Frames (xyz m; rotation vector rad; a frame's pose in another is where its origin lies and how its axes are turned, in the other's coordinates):
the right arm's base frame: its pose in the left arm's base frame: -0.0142 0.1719 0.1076 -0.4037 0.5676 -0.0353
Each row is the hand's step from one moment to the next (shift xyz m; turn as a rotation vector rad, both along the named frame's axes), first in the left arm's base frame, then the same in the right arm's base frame.
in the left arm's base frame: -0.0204 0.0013 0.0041 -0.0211 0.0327 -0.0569
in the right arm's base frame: -0.0195 0.0012 -0.0072 0.0069 0.0535 -0.0430
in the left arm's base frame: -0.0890 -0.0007 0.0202 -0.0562 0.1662 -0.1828
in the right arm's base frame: -0.0855 -0.0015 -0.0319 0.0231 0.2272 -0.1098
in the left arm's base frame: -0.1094 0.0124 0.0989 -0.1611 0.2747 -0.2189
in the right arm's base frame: -0.1452 -0.0178 0.0224 -0.0623 0.3490 -0.1537
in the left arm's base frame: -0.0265 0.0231 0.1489 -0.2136 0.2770 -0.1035
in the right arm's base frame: -0.1025 -0.0335 0.1086 -0.1665 0.3112 -0.0922
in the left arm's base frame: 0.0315 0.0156 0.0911 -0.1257 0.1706 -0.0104
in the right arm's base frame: -0.0226 -0.0228 0.0922 -0.1251 0.1709 -0.0128
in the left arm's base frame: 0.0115 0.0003 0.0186 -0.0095 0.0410 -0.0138
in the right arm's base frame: 0.0001 -0.0077 0.0205 -0.0067 0.0438 -0.0008
